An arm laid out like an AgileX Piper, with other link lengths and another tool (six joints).
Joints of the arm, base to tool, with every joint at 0 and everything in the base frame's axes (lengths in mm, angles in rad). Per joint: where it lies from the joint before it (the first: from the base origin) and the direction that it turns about. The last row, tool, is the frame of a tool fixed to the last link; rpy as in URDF.
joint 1: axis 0 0 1 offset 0 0 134.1
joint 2: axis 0 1 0 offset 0 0 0
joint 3: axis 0 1 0 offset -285.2 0 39
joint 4: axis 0.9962 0 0.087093 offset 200.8 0 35.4
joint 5: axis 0 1 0 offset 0 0 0
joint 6: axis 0.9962 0 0.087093 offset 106.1 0 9.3
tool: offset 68.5 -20 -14.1 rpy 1.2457 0.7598 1.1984
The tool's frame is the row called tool.
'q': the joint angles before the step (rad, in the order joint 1, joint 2, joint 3, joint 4, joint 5, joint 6). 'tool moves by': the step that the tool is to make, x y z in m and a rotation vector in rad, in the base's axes. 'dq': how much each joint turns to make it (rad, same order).
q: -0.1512, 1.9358, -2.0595, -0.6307, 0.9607, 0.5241
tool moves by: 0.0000, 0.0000, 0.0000, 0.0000, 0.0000, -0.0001
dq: 0.0000, 0.0000, -0.0001, -0.0001, 0.0001, 0.0001
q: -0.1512, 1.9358, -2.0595, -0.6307, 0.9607, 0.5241
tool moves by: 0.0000, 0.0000, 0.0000, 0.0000, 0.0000, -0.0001
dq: 0.0000, 0.0000, -0.0001, -0.0001, 0.0001, 0.0001
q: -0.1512, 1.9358, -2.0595, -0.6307, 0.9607, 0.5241
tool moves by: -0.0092, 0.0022, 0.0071, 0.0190, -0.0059, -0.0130
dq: 0.0001, -0.0268, 0.0003, 0.0161, 0.0291, 0.0003
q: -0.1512, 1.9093, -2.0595, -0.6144, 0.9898, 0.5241
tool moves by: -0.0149, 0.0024, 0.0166, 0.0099, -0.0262, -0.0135
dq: 0.0001, -0.0501, 0.0019, 0.0097, 0.0290, 0.0001
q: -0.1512, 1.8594, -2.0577, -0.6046, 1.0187, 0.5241
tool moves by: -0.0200, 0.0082, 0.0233, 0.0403, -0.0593, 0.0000
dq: 0.0000, -0.0762, 0.0000, 0.0462, 0.0282, 0.0000
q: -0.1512, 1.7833, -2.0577, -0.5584, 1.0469, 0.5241
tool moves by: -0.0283, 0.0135, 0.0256, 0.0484, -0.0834, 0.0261
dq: -0.0002, -0.1210, 0.0510, 0.0648, -0.0048, 0.0021
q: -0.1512, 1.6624, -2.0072, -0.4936, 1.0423, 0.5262
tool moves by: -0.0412, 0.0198, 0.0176, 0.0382, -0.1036, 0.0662
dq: -0.0003, -0.1994, 0.1857, 0.0747, -0.0910, 0.0035
